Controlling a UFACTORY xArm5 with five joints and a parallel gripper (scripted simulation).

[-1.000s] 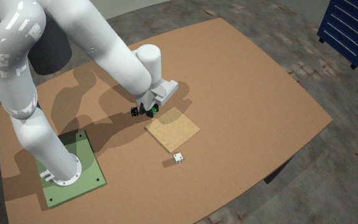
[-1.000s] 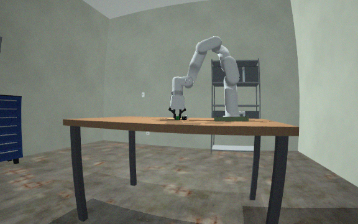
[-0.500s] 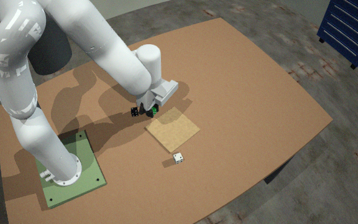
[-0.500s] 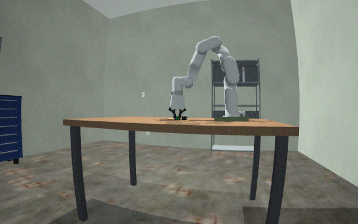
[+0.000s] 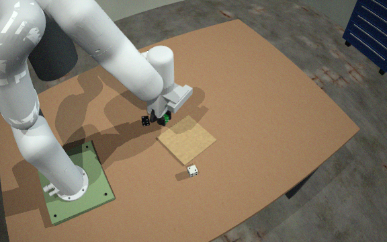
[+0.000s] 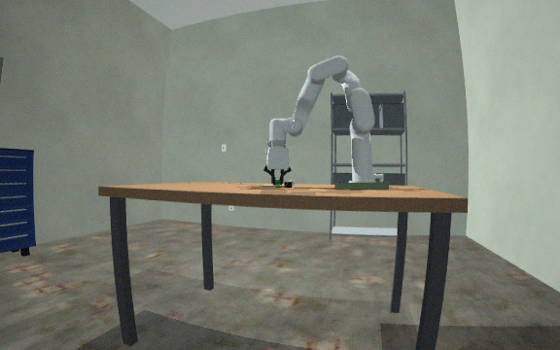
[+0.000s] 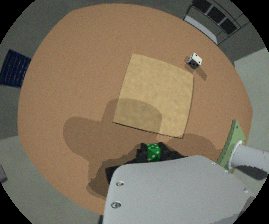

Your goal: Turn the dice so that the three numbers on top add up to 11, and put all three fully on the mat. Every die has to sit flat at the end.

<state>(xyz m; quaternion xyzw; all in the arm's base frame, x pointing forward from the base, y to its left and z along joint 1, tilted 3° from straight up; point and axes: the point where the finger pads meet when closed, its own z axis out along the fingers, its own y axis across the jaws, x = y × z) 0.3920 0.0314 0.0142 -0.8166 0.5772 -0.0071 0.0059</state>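
Right now the tan mat is 2 cm ahead of my hand, 10 cm to the right of it and 3 cm below it. Also, from my hand: green die: 1 cm below; then white die: 4 cm behind, 21 cm to the right, 2 cm below; then black die: 5 cm behind, 4 cm to the left, 2 cm below.
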